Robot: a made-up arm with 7 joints.
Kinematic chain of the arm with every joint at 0, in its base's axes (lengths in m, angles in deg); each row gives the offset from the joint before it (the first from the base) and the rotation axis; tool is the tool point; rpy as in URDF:
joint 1: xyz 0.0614 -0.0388 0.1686 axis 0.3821 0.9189 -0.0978
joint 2: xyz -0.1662 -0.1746 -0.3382 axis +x
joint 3: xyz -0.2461 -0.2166 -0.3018 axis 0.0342 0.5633 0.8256
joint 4: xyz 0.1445 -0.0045 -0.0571 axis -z
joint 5: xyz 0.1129 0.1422 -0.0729 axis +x
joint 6: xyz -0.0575 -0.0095 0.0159 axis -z
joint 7: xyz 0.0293 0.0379 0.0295 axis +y
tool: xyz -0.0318 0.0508 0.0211 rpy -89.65 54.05 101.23
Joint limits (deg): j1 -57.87..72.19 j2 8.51..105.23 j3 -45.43..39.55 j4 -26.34..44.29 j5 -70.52..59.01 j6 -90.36..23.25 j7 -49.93..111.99
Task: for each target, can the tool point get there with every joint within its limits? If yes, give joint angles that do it. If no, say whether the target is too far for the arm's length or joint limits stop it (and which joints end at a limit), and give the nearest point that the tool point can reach.
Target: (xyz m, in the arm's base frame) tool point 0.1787 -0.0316 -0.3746
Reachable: yes | joints -26.18 75.65 -35.74 14.66 -40.56 -61.28 49.00
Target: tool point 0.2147 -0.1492 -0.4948
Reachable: yes | joints -43.95 41.99 7.89 -3.58 -13.95 -62.59 75.34
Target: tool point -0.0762 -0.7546 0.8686
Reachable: no: joint limits stop it (at a limit: joint 1, joint 2, joint 3) | nearest point -0.2146 0.1279 0.5958 | short by 0.934 m
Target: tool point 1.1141 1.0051 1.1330
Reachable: no: too far | nearest point -0.0215 0.3255 0.4783 | short by 1.476 m
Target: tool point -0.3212 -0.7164 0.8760
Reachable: no: joint limits stop it (at a limit: joint 1, joint 2, joint 3, joint 4) | nearest point -0.2481 0.1277 0.5999 | short by 0.891 m
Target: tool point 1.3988 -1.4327 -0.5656
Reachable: no: too far | nearest point 0.6368 -0.6442 -0.1478 | short by 1.173 m
